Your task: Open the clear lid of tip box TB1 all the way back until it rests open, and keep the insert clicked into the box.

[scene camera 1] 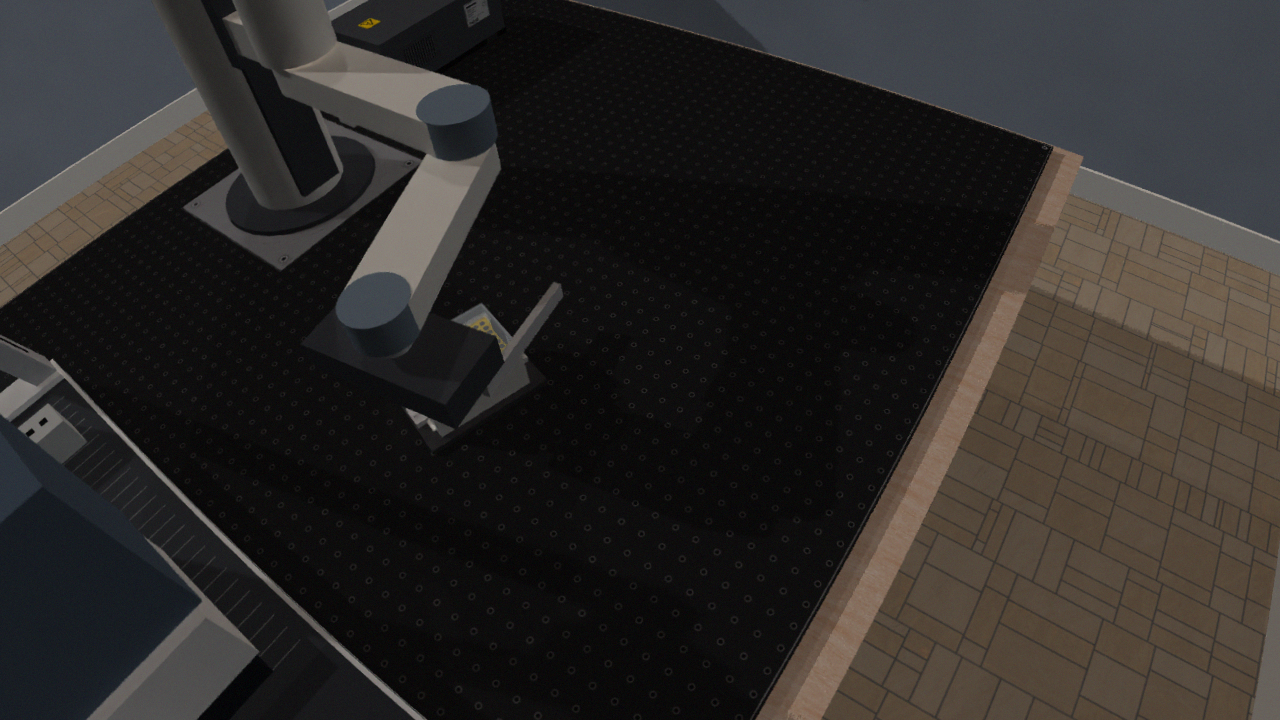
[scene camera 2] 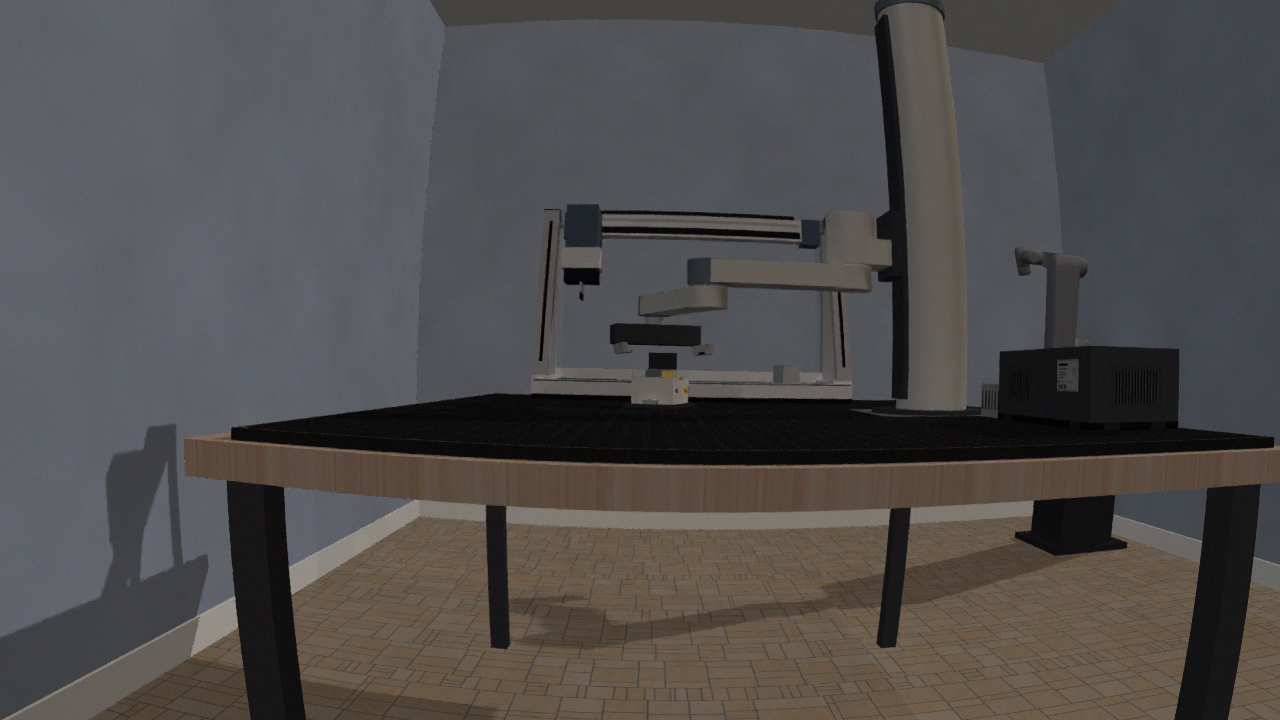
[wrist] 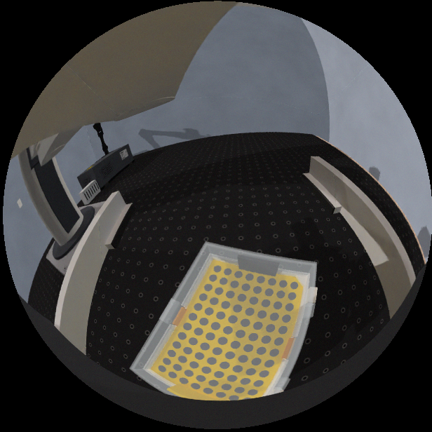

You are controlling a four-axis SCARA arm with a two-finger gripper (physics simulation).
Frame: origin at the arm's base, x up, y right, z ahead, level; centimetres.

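Where they show: gripper, between the fingertips: (scene camera 1: 495, 269) (scene camera 2: 668, 348); arm's base, origin of its link: (scene camera 1: 303, 189).
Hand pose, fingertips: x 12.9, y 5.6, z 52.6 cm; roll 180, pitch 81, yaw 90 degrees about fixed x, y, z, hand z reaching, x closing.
Note:
Things, the pixels of their top centre, and the offset from my fingertips. "spot": a spot on its surface instead. Level surfaces: height alone.
- Tip box TB1, centre of its top: (scene camera 1: 454, 349) (scene camera 2: 661, 368) dx -3.9, dy +9.4, dz +1.2 cm
- shallow base, a spot on its surface: (scene camera 1: 487, 416) spot: dx -10.9, dy +11.3, dz +6.0 cm
- black perforated table top, height of its surface: dx -11.7 cm
- dark equipment case, a spot on its surface: (scene camera 2: 1087, 386) spot: dx -5.7, dy -59.6, dz -56.1 cm
Tip box TB1 (scene camera 2: 657, 391) is pale and stands upright on the table, partly hidden under my arm in scene camera 1. Its yellow insert (wrist: 227, 295) (scene camera 1: 488, 329) sits level inside the box, with its rows of holes visible. The clear lid (wrist: 156, 336) appears to lie closed over the insert; its near end is cut off in the wrist view. My gripper (wrist: 213, 178) (scene camera 2: 662, 349) is open and empty, with its fingers spread wide above the box. In the wrist view, one finger is left and the other right of the box's far end.
A shallow base (scene camera 1: 487, 416) lies under the box on the black perforated table top (scene camera 1: 716, 447). A dark equipment case (scene camera 2: 1087, 386) (wrist: 106, 165) stands near the arm's column (scene camera 2: 930, 223). A gantry (scene camera 2: 698, 225) stands behind the box in scene camera 2.

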